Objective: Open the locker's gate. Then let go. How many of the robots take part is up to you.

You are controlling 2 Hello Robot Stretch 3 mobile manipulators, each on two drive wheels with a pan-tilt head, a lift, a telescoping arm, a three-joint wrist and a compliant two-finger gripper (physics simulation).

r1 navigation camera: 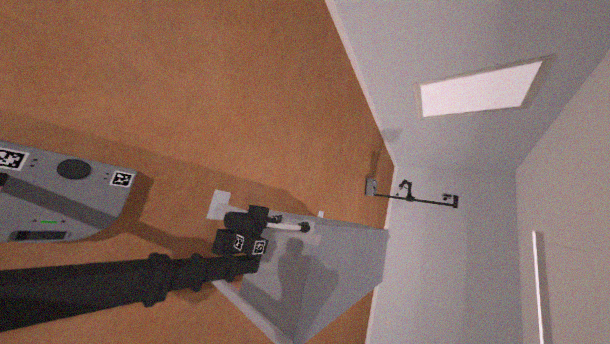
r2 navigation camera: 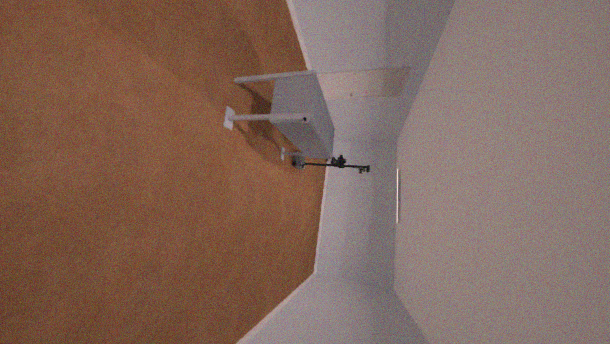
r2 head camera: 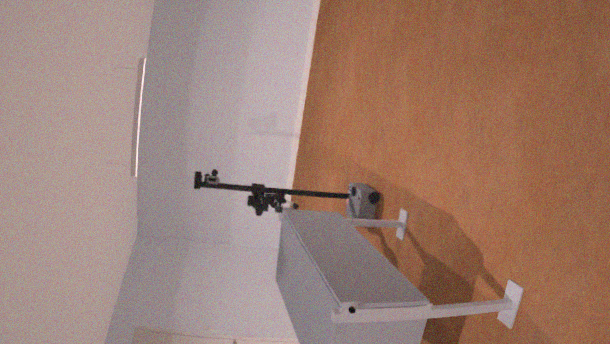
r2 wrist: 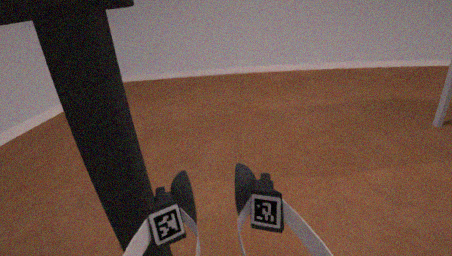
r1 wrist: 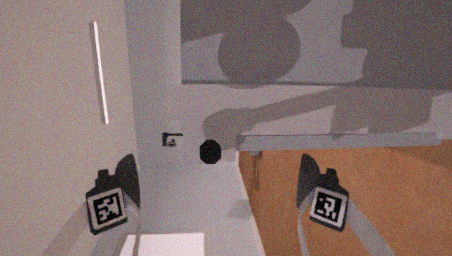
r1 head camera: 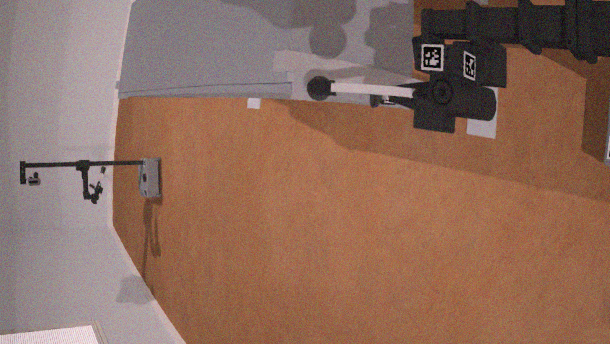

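The locker (r1 head camera: pixel 200 55) (r1 navigation camera: pixel 345 250) (r2 head camera: pixel 300 280) (r2 navigation camera: pixel 305 95) is a grey box on pale legs. Its gate (r2 head camera: pixel 350 260), a flat grey panel along one long side, looks flush with the box. In the r1 wrist view a round black knob (r1 wrist: pixel 210 151) shows between and beyond the fingertips, beside the locker's pale end. The r1 gripper (r1 wrist: pixel 217 180) (r1 head camera: pixel 350 94) (r1 navigation camera: pixel 290 223) is wide open with nothing held, close to that end. The r2 gripper (r2 wrist: pixel 215 192) is part open and empty, over the floor and away from the locker.
Robot r1 (r2 head camera: pixel 320 193) (r2 navigation camera: pixel 316 164) stands at one end of the locker. Robot r2 (r1 head camera: pixel 115 163) (r1 navigation camera: pixel 425 201) stands farther off near the wall. Pale foot plates (r2 head camera: pixel 510 304) (r2 navigation camera: pixel 229 118) stick out under the locker. A dark mast (r2 wrist: pixel 90 110) crosses the r2 wrist view.
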